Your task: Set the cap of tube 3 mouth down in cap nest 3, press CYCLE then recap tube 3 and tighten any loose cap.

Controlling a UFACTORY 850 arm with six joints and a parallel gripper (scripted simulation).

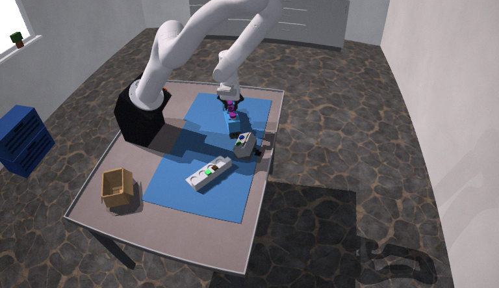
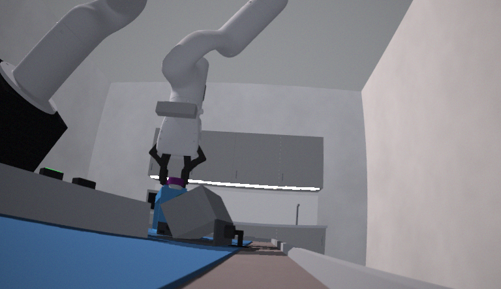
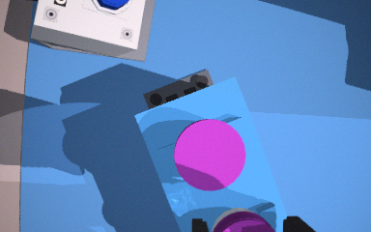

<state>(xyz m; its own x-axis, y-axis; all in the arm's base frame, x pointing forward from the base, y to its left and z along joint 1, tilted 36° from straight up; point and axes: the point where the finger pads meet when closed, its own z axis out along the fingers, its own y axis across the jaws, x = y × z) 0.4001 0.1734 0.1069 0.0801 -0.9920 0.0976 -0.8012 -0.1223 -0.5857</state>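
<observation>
Now: hand 20 mm above the magenta cap. Also, from my hand: grey key housing: 110 mm ahead, 170 mm to the right, 80 mm below; blue key: 90 mm ahead, 140 mm to the right, 60 mm below; green key: 90 mm ahead, 190 mm to the right, 60 mm below.
</observation>
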